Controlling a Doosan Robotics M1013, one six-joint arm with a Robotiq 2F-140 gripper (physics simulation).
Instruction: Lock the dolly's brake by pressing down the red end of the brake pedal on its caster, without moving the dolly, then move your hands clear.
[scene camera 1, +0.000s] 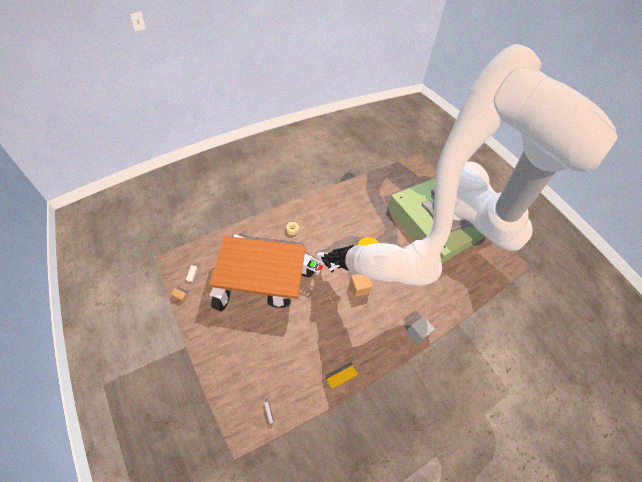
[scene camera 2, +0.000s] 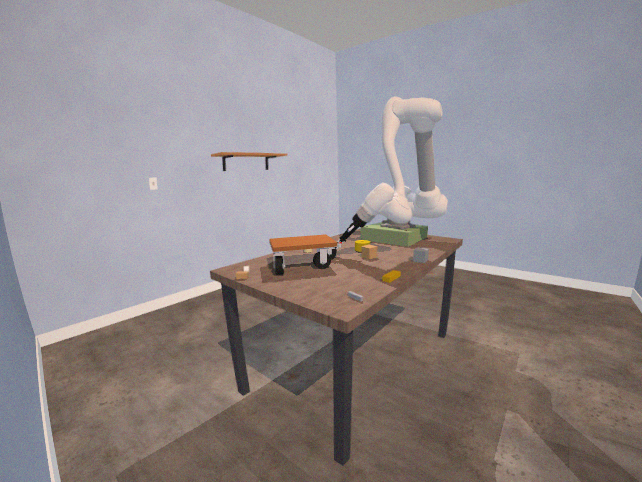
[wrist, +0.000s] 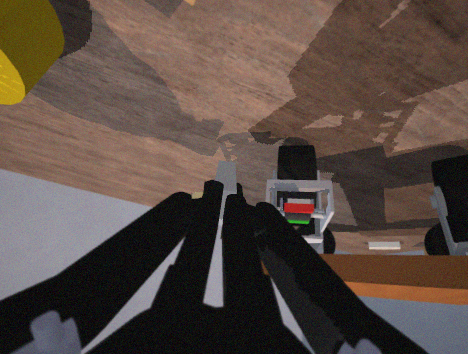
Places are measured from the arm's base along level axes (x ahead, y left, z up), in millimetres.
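Where they show: gripper, fingertip midpoint: (scene camera 1: 319, 256) (wrist: 225, 174); arm's base, origin of the base link: (scene camera 2: 398, 226).
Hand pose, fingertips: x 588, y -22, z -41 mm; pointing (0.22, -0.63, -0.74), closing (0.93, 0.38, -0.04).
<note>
Things, the pixels of their centre, and the offset from my fingertips. "*": a spot on its surface instead.
- caster, body centre: (wrist: 295, 185) (scene camera 1: 304, 267) 4 mm down, 68 mm ahead, 22 mm left
- red end, surface spot: (wrist: 299, 207) (scene camera 1: 322, 268) * 46 mm up, 23 mm ahead, 74 mm left
- green end, surface spot: (wrist: 298, 221) (scene camera 1: 314, 264) * 45 mm up, 44 mm ahead, 51 mm left
- yellow cylinder, body centre: (scene camera 1: 368, 250) (scene camera 2: 362, 245) 20 mm down, 198 mm back, 29 mm left
- tan cube, body centre: (scene camera 1: 360, 284) (scene camera 2: 369, 251) 14 mm down, 100 mm back, 159 mm left
- pale ring, body centre: (scene camera 1: 292, 228) 32 mm down, 43 mm ahead, 180 mm right
- grey block, body centre: (scene camera 1: 420, 330) (scene camera 2: 421, 255) 13 mm down, 221 mm back, 404 mm left
- yellow bar, body centre: (scene camera 1: 342, 377) (scene camera 2: 391, 276) 33 mm down, 98 mm ahead, 441 mm left
The dolly has an orange deck (scene camera 1: 259, 265) (scene camera 2: 303, 242) (wrist: 400, 272) and stands upright on black-wheeled casters. The caster (wrist: 297, 162) nearest the arm carries the brake pedal, with a red end (scene camera 1: 320, 267) (wrist: 299, 207) and a green end (scene camera 1: 312, 264) (wrist: 298, 221). In the wrist view the red end faces the camera above the green one. My gripper (scene camera 1: 323, 257) (scene camera 2: 341, 240) (wrist: 225, 174) is shut and empty. Its tips are close beside the pedal, and left of it in the wrist view, with a gap showing there. Pedal tilt is hard to tell.
A yellow cylinder (scene camera 1: 368, 241) (scene camera 2: 362, 245) (wrist: 30, 40) and a tan cube (scene camera 1: 361, 285) (scene camera 2: 369, 252) stand near the gripper. A pale ring (scene camera 1: 292, 232) lies behind the dolly. A grey block (scene camera 1: 421, 328) (scene camera 2: 420, 254) and yellow bar (scene camera 1: 342, 376) (scene camera 2: 391, 276) are farther forward.
</note>
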